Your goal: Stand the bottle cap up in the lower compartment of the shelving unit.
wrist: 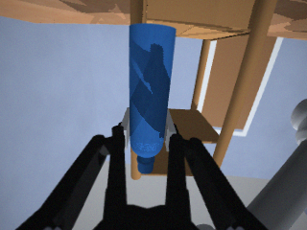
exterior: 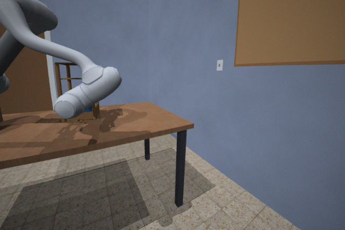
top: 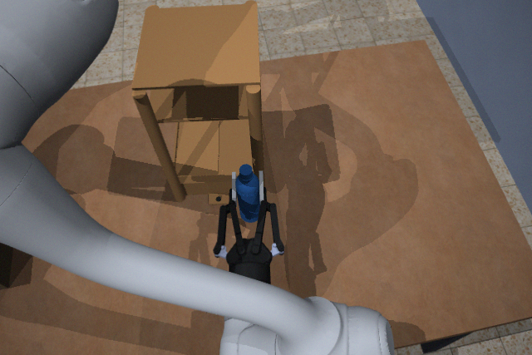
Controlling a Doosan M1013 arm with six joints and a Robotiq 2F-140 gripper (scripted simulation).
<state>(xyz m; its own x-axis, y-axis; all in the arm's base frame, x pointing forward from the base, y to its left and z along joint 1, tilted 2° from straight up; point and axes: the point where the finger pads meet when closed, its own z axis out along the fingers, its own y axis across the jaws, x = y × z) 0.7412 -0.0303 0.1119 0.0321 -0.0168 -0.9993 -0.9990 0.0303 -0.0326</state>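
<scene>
Now: the wooden shelving unit 20 cm to the left of my hand and 7 cm behind it. Round my hand: blue bottle 1 cm above.
</scene>
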